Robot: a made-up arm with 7 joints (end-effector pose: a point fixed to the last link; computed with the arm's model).
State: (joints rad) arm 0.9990 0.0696 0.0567 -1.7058 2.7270 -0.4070 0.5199
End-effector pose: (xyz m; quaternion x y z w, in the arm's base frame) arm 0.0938 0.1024 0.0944 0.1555 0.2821 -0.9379 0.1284
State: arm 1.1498 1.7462 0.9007 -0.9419 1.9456 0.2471 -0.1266
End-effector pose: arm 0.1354 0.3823 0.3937 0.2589 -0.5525 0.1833 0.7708
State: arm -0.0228 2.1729 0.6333 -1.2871 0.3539 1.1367 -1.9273
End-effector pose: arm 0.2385 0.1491 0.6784 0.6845 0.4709 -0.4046 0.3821
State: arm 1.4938 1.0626 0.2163 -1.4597 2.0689 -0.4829 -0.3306
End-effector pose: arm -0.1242 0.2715 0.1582 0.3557 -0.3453 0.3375 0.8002
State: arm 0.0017 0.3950 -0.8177 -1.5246 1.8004 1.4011 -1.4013
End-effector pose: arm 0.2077 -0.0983 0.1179 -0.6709 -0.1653 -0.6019 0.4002
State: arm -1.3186 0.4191 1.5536 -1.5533 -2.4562 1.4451 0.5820
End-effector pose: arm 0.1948 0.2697 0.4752 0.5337 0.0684 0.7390 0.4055
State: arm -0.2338 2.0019 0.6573 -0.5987 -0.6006 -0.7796 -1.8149
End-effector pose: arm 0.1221 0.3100 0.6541 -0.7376 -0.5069 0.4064 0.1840
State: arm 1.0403 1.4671 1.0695 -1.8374 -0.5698 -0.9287 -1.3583
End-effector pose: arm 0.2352 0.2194 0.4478 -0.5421 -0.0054 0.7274 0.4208
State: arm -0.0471 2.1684 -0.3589 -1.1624 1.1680 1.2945 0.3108
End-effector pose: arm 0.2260 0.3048 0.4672 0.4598 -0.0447 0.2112 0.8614
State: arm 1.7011 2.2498 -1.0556 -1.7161 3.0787 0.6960 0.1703
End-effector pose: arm -0.2179 0.2358 0.3832 0.2661 0.4395 0.7193 0.4676
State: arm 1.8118 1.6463 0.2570 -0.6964 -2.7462 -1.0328 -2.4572
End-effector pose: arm -0.1292 0.3889 0.4093 0.7053 0.4819 0.1012 0.5100
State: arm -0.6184 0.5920 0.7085 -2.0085 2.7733 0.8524 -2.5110
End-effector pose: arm 0.2443 0.1610 0.5878 -0.2566 0.9008 0.3135 0.1567
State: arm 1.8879 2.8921 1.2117 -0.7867 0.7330 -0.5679 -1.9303
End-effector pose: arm 0.3344 0.1485 0.2787 -0.5361 0.0767 0.8065 0.2373
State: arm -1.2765 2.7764 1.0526 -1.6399 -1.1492 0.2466 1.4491
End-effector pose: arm -0.2095 -0.1050 0.6213 -0.6837 0.4258 0.0384 0.5914
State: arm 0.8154 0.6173 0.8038 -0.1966 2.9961 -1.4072 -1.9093
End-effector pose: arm -0.2313 0.2163 0.1572 0.4921 0.4706 0.6960 0.2281
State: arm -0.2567 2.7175 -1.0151 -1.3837 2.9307 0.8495 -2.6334
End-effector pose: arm 0.1766 0.3564 0.5473 0.3029 0.0426 -0.7338 0.6066
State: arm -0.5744 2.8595 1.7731 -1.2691 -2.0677 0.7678 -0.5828
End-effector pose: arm -0.1763 -0.1113 0.6124 -0.5356 -0.1719 -0.8227 0.0820
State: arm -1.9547 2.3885 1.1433 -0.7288 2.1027 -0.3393 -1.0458
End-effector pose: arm -0.2648 0.2798 0.5205 -0.0104 0.6548 -0.3689 0.6596
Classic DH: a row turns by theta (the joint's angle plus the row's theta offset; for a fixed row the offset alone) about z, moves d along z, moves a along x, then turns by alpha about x. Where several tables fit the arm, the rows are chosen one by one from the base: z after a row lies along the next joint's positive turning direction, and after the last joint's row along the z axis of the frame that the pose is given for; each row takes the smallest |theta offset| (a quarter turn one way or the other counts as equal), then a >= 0, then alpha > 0; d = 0 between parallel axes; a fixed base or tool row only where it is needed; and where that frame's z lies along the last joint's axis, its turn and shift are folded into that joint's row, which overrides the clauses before.
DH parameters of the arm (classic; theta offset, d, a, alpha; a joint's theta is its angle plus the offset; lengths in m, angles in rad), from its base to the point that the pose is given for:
base (fixed): 0 0.4085 0.0157 -1.2217
joint 1: 1.5708 0.0277 0.0171 1.5708
joint 2: 1.2217 0.0144 -0.0135 -1.5708
joint 3: -1.5708 -0.13 0.0317 -1.5708
joint 4: 0 -0.0095 -0.0446 1.5708
joint 5: 0 -0.2571 0.0011 -1.5708
joint 6: 0 -0.0025 -0.0102 1.5708
joint 7: -0.0555 -0.0537 -0.0287 -0.1355
tool (fixed): -0.0962 0.0519 0 0

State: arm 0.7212 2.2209 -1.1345 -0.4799 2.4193 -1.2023 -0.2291
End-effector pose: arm 0.0311 0.4492 0.5184 0.7390 -0.3812 -0.3835 0.4019
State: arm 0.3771 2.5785 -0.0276 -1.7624 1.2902 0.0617 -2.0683
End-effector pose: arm 0.3269 0.1590 0.3990 -0.4753 -0.1807 0.8569 0.0840
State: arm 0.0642 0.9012 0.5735 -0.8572 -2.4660 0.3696 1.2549
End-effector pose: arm 0.1622 0.3606 0.2803 0.7489 -0.0320 -0.3710 0.5482
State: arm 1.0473 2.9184 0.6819 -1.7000 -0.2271 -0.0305 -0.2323
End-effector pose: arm 0.3319 0.0009 0.3074 -0.3397 0.0735 0.9232 0.1639
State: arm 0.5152 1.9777 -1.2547 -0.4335 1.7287 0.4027 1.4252
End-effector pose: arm -0.0262 0.4192 0.4192 0.6222 -0.3029 0.5081 0.5127
